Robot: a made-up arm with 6 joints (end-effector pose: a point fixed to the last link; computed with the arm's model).
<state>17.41 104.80 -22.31 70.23 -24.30 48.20</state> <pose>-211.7 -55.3 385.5 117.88 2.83 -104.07</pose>
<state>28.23 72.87 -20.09 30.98 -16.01 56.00</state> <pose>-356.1 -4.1 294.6 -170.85 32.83 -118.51</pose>
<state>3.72 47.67 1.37 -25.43 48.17 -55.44</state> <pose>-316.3 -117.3 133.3 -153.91 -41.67 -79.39</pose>
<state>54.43 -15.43 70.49 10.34 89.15 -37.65</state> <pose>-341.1 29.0 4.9 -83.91 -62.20 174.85</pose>
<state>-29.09 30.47 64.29 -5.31 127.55 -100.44</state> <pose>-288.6 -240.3 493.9 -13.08 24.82 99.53</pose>
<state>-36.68 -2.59 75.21 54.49 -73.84 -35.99</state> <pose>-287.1 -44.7 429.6 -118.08 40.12 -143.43</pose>
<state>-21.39 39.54 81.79 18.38 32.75 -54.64</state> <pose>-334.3 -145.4 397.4 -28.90 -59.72 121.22</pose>
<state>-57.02 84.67 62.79 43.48 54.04 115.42</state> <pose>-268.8 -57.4 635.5 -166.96 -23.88 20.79</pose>
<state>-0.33 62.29 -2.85 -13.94 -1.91 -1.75</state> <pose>-363.0 -73.5 227.1 -142.06 2.49 -93.12</pose>
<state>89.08 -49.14 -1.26 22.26 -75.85 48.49</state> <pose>-138.7 191.9 247.2 124.88 21.74 81.46</pose>
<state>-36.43 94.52 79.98 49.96 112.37 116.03</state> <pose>-147.9 -103.0 653.3 -134.35 34.81 23.00</pose>
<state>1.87 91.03 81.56 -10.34 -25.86 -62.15</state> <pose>-202.8 -108.6 419.9 164.81 -49.03 -86.17</pose>
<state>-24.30 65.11 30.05 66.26 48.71 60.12</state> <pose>-350.8 -151.2 483.9 -160.84 -24.58 -40.16</pose>
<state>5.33 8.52 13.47 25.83 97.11 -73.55</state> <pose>-272.7 -178.4 127.3 109.17 -83.01 9.23</pose>
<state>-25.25 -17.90 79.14 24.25 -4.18 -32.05</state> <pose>-251.6 -166.2 259.7 -65.23 -5.02 -156.08</pose>
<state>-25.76 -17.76 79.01 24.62 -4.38 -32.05</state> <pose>-251.9 -166.0 261.9 -65.32 -5.27 -155.95</pose>
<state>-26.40 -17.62 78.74 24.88 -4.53 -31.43</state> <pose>-251.9 -166.8 264.2 -64.63 -5.68 -155.78</pose>
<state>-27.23 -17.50 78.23 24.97 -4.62 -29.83</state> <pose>-251.1 -169.3 267.0 -62.72 -6.33 -155.52</pose>
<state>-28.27 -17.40 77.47 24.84 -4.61 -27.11</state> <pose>-249.5 -173.9 270.2 -59.38 -7.27 -155.20</pose>
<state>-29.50 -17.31 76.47 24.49 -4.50 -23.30</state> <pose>-247.1 -180.3 274.2 -54.65 -8.48 -154.85</pose>
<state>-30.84 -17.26 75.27 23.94 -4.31 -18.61</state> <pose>-243.7 -188.3 278.9 -48.82 -9.89 -154.47</pose>
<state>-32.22 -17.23 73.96 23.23 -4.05 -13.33</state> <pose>-239.6 -197.2 284.6 -42.23 -11.42 -154.11</pose>
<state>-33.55 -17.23 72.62 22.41 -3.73 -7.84</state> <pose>-234.9 -206.4 291.0 -35.36 -12.97 -153.80</pose>
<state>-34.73 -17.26 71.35 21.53 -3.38 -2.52</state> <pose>-230.0 -215.1 297.6 -28.66 -14.42 -153.55</pose>
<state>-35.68 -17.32 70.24 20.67 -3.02 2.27</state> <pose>-225.3 -222.7 303.8 -22.61 -15.65 -153.38</pose>
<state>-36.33 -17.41 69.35 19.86 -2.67 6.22</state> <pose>-221.0 -228.8 309.0 -17.58 -16.59 -153.25</pose>
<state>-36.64 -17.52 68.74 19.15 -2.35 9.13</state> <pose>-217.7 -233.3 312.3 -13.84 -17.18 -153.19</pose>
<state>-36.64 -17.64 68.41 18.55 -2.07 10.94</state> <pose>-215.4 -236.3 313.8 -11.43 -17.43 -153.17</pose>
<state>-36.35 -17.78 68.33 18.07 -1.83 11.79</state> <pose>-214.0 -238.0 313.4 -10.23 -17.37 -153.19</pose>
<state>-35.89 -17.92 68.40 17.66 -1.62 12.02</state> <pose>-213.2 -238.9 311.8 -9.81 -17.13 -153.23</pose>
